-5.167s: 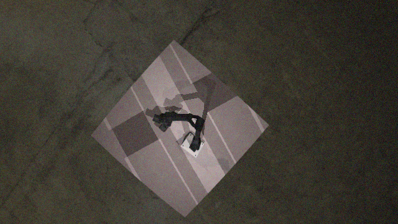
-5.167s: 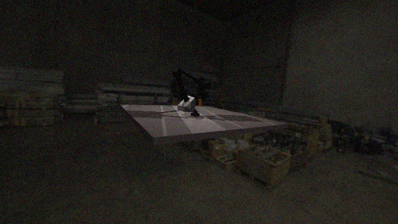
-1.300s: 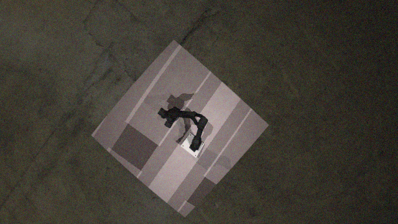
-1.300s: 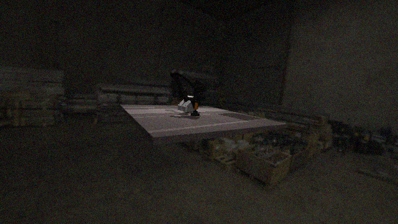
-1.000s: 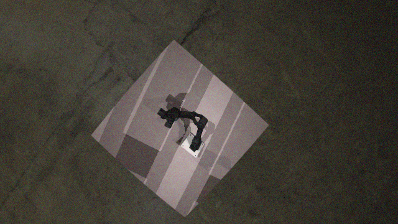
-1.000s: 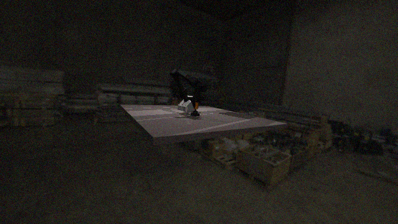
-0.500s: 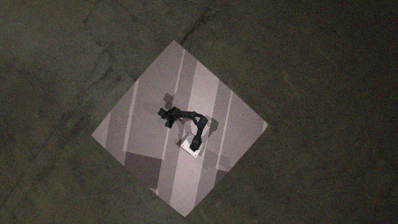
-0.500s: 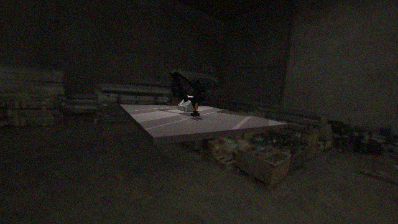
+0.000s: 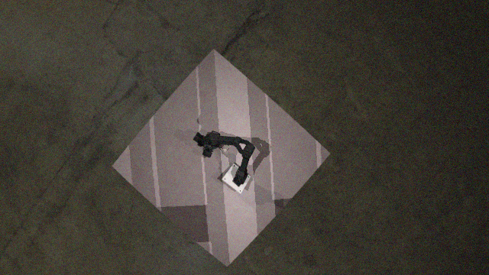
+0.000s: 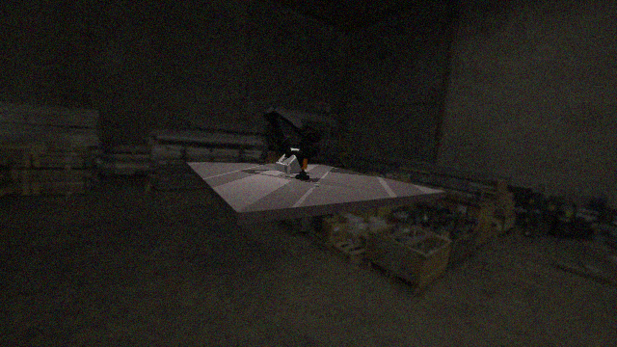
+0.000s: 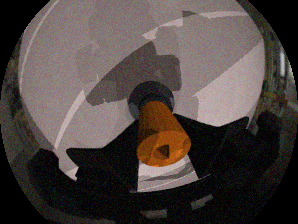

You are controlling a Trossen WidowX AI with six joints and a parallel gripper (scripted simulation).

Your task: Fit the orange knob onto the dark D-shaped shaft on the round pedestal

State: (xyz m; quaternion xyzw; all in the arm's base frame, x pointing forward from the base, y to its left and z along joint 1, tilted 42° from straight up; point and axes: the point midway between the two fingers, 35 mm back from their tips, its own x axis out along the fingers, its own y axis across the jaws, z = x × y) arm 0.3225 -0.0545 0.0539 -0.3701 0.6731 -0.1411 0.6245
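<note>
My gripper tip is 20 mm below the orange knob. The rest, counted from my gripper tip: dark pedestal (40 mm below).
</note>
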